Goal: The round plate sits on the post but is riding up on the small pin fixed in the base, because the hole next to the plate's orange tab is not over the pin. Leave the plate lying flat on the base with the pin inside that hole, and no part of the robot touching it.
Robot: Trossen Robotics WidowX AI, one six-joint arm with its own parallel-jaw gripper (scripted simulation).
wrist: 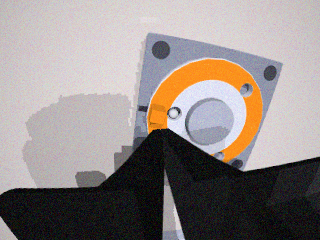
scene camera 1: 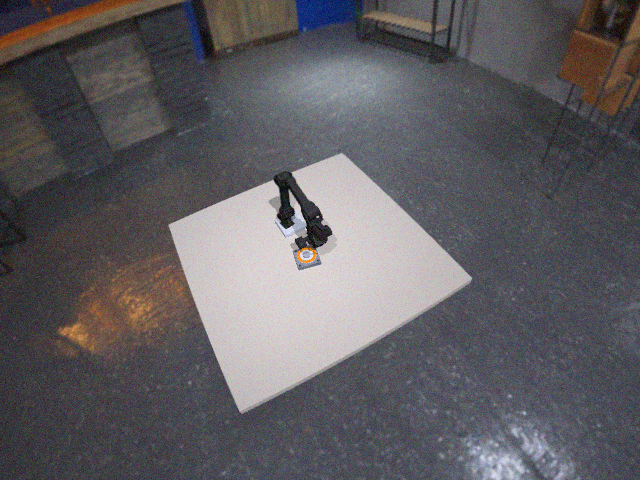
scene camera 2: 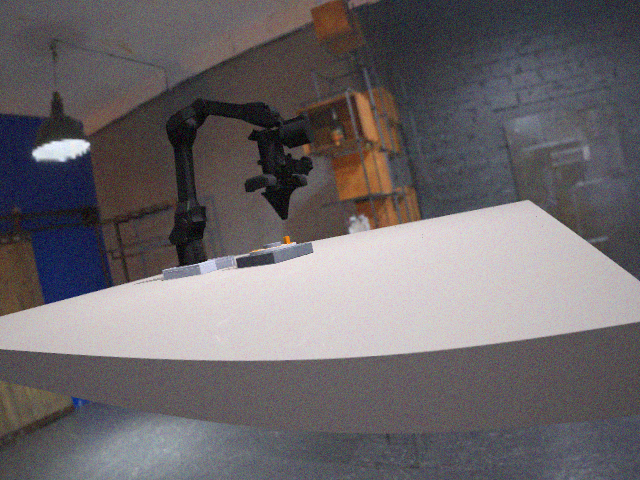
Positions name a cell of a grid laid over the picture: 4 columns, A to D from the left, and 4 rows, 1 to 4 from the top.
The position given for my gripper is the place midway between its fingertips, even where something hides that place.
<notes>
My gripper (scene camera 2: B2) is shut and holds nothing. Further things: a square grey base (scene camera 2: B3).
My gripper shows as well in the wrist view (wrist: C3). The square grey base is seen too in the wrist view (wrist: C1).
</notes>
